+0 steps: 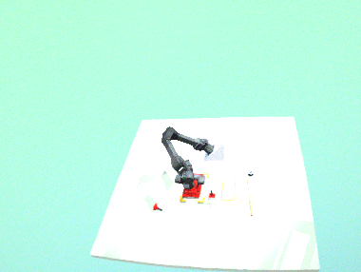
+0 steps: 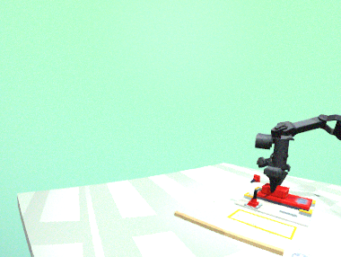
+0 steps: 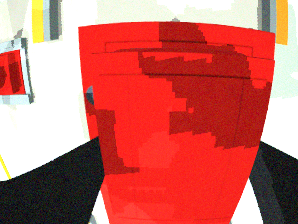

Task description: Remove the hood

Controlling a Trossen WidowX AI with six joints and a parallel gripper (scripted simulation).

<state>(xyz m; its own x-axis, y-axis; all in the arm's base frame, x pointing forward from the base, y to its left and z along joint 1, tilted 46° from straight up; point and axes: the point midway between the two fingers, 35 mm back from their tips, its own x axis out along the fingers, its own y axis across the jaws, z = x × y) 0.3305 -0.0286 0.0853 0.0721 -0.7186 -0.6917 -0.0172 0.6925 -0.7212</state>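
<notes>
The thin wooden stick is 370 mm to the left of my gripper tip, 30 mm below it and 10 mm ahead of it. Also, from my gripper tip: grey wheel: 370 mm to the left, 180 mm behind, 30 mm below; then red hood: 10 mm above.
</notes>
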